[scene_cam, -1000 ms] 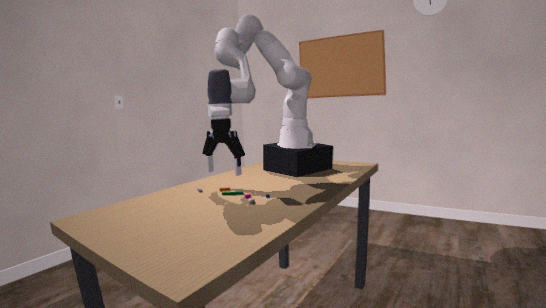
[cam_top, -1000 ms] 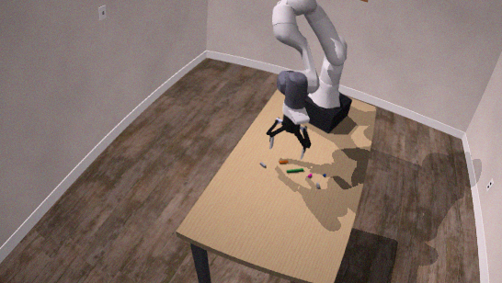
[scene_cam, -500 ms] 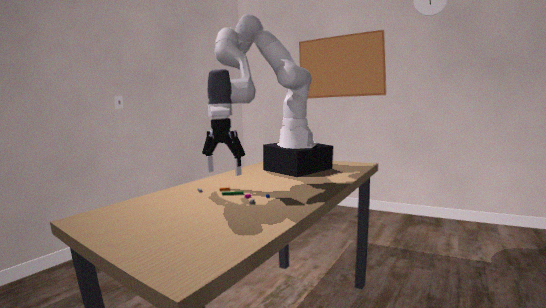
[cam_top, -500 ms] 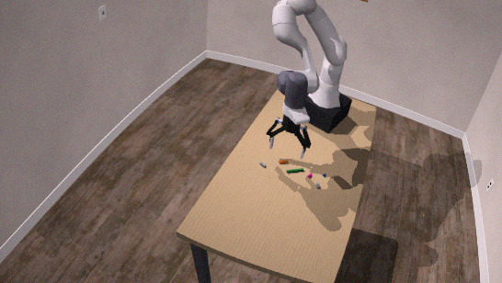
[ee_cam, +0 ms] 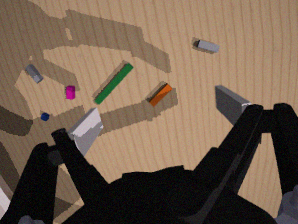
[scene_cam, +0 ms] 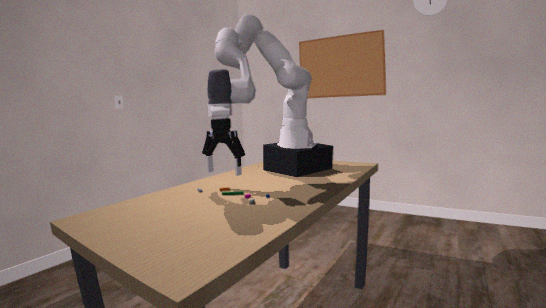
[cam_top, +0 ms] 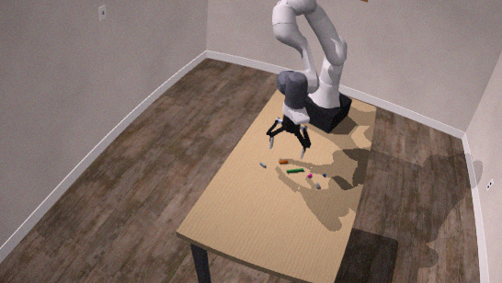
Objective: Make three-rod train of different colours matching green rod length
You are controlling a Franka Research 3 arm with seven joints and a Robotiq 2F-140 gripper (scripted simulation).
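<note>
The blue rod is 200 mm to the left of my hand, 70 mm below it and 10 mm ahead of it. From my hand the other things lie so: magenta rod: 130 mm to the left, 70 mm below, 40 mm ahead; green rod: 70 mm below, 60 mm to the left, 30 mm ahead; orange rod: 70 mm below, 10 mm to the right.
</note>
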